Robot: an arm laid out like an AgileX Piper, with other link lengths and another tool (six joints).
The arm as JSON. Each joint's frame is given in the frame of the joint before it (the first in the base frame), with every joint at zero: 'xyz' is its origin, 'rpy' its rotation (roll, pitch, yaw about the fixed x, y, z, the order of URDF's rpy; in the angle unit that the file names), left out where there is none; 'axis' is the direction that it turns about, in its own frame. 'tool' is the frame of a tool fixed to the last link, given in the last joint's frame.
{
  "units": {
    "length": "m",
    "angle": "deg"
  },
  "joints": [
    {
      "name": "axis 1",
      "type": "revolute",
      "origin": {
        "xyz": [
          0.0,
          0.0,
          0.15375
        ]
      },
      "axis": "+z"
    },
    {
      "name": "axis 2",
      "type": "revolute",
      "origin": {
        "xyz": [
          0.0,
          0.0,
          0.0
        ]
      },
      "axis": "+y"
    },
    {
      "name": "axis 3",
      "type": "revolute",
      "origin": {
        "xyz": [
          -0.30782,
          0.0,
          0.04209
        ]
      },
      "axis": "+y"
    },
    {
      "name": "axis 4",
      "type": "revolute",
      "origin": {
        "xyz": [
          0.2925,
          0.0,
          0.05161
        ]
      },
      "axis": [
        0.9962,
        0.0,
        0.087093
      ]
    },
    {
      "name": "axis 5",
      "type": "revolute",
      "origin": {
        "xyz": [
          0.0,
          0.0,
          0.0
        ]
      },
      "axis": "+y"
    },
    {
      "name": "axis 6",
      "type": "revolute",
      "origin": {
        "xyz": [
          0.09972,
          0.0,
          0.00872
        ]
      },
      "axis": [
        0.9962,
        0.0,
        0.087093
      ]
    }
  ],
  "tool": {
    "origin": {
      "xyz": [
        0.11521,
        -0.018,
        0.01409
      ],
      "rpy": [
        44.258,
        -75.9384,
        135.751
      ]
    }
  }
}
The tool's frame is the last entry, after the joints.
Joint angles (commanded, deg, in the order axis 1, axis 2, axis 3, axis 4, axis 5, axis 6), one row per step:
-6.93, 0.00, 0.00, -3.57, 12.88, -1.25
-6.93, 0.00, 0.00, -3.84, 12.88, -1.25
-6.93, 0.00, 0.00, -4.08, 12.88, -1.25
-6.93, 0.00, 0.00, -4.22, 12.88, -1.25
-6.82, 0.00, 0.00, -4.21, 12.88, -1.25
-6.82, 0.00, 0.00, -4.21, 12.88, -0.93
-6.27, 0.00, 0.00, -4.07, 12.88, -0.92
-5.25, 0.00, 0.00, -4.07, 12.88, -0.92
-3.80, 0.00, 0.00, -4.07, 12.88, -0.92
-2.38, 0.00, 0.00, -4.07, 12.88, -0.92
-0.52, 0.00, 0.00, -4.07, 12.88, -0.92
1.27, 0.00, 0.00, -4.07, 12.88, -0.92
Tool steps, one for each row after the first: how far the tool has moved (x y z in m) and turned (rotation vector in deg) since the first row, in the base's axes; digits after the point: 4 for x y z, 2 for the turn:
0.0000, -0.0002, 0.0001, -0.27, 0.03, -0.02
-0.0001, -0.0004, 0.0002, -0.50, 0.06, -0.04
-0.0001, -0.0005, 0.0002, -0.64, 0.08, -0.06
0.0000, -0.0001, 0.0002, -0.63, 0.08, 0.05
0.0000, -0.0001, 0.0001, -0.32, 0.03, 0.01
0.0004, 0.0019, 0.0001, -0.17, 0.01, 0.57
0.0012, 0.0053, 0.0001, -0.17, 0.01, 1.59
0.0021, 0.0103, 0.0001, -0.17, 0.01, 3.04
0.0029, 0.0152, 0.0001, -0.17, 0.01, 4.46
0.0037, 0.0217, 0.0001, -0.17, 0.01, 6.32
0.0043, 0.0279, 0.0001, -0.17, 0.00, 8.11

